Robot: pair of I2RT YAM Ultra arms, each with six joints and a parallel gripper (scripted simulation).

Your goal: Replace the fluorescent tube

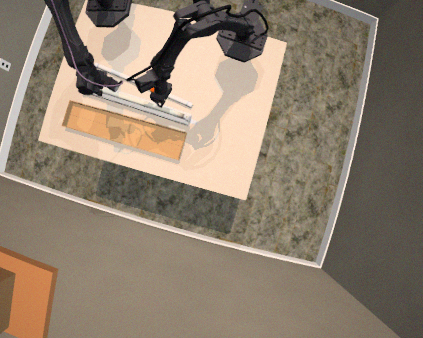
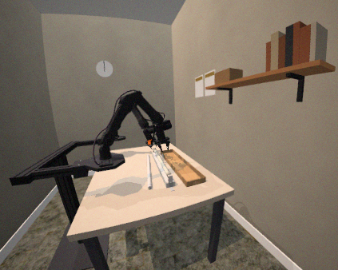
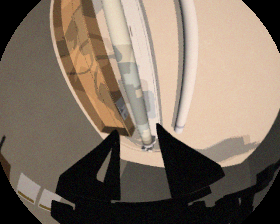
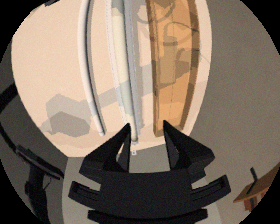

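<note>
Right now my right hand is 120 mm above the old fluorescent tube, 100 mm to the right of it and 20 mm past it. Also, from my right hand: carton (160 mm below, 140 mm ahead, 80 mm to the left); then light fixture (130 mm below, 100 mm to the left, 20 mm behind); then LED tube (170 mm below, 120 mm behind, 110 mm to the left).
</note>
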